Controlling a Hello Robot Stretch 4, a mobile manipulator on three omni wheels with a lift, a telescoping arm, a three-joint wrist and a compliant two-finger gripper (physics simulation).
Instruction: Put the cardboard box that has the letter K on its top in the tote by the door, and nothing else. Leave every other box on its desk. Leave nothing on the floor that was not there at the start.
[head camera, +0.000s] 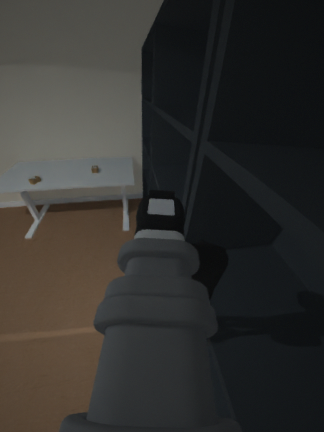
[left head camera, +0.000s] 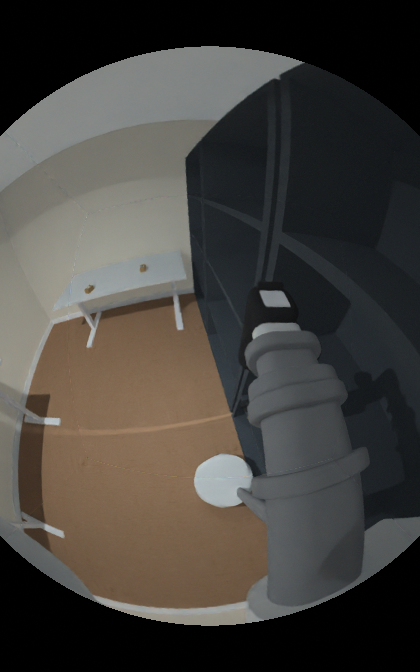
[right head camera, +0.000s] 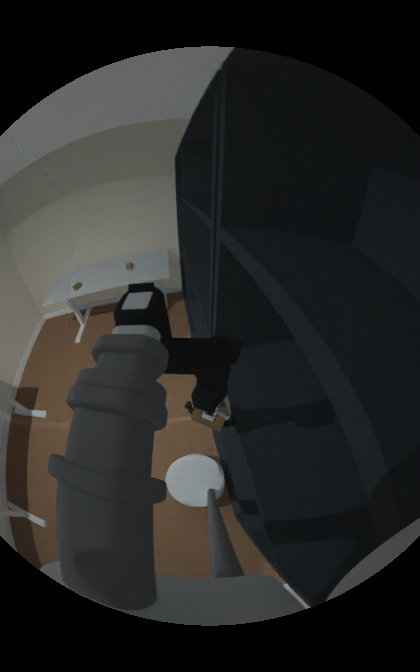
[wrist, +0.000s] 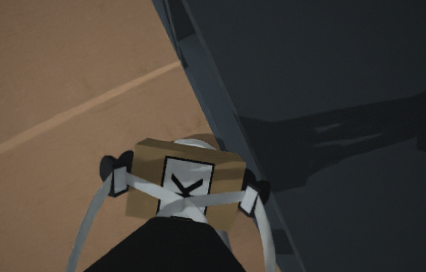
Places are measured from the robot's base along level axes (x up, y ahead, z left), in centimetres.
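Pixels of known places: gripper, between the fingertips: (wrist: 187, 174).
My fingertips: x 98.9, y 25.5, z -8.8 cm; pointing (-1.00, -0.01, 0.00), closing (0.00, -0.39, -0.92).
Observation:
Behind a point stands the place of what it marks.
The cardboard box with the letter K on its top (wrist: 145, 172) @[x 103.4, y 27.5, z -6.0 cm] (right head camera: 218, 423) is held level between the two fingertips. My gripper (wrist: 187, 174) @[x 98.9, y 25.5, z -8.8 cm] (right head camera: 209, 414) is shut on it, with one black fingertip pad against each side. The K label faces up toward the wrist camera. The box is in the air above the brown floor, close to the edge of the dark structure. Other small boxes (head camera: 95, 169) @[x 73.4, y 179.8, z 74.3 cm] (left head camera: 143, 268) (right head camera: 129, 266) stand on the far white desk (head camera: 65, 172) @[x 69.3, y 177.8, z 110.2 cm] (left head camera: 115, 280) (right head camera: 102, 275). The tote by the door does not show in these views.
A large dark blue structure with posts and rails (head camera: 223, 50) @[x 159.7, y 52.9, z -10.6 cm] (wrist: 320, 215) @[x 96.3, y 16.2, z -22.5 cm] fills the right side, very near the arm and gripper. White legs of another desk (left head camera: 42, 421) (right head camera: 30, 414) stand at the left. A white round disc (left head camera: 220, 480) (right head camera: 190, 477) shows low beside the arm.

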